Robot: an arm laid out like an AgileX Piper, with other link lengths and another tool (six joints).
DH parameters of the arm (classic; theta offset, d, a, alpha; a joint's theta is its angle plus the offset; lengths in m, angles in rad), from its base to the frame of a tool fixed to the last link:
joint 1: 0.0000 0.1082 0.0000 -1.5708
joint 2: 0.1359 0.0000 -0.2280 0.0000
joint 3: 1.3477 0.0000 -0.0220 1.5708
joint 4: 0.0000 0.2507 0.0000 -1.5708
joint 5: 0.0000 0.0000 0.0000 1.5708
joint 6: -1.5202 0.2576 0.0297 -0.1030
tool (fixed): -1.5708 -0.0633 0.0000 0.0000
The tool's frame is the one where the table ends.
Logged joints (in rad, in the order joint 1, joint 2, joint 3, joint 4, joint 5, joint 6), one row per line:
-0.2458 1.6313 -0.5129 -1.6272 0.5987 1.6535
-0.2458 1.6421 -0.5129 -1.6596 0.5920 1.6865
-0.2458 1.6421 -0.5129 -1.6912 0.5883 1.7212
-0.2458 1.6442 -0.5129 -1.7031 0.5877 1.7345
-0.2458 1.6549 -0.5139 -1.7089 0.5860 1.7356
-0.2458 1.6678 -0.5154 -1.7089 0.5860 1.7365
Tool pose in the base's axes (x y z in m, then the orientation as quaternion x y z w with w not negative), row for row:
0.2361 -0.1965 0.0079 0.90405 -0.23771 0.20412 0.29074
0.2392 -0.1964 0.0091 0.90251 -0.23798 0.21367 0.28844
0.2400 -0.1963 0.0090 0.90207 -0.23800 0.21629 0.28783
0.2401 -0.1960 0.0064 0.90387 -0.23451 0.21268 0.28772
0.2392 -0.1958 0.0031 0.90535 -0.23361 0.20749 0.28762
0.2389 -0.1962 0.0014 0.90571 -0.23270 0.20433 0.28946
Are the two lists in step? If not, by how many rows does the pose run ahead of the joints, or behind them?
The pose runs 1 row ahead of the joints: the pose in row i belongs to the joints in row i + 1.
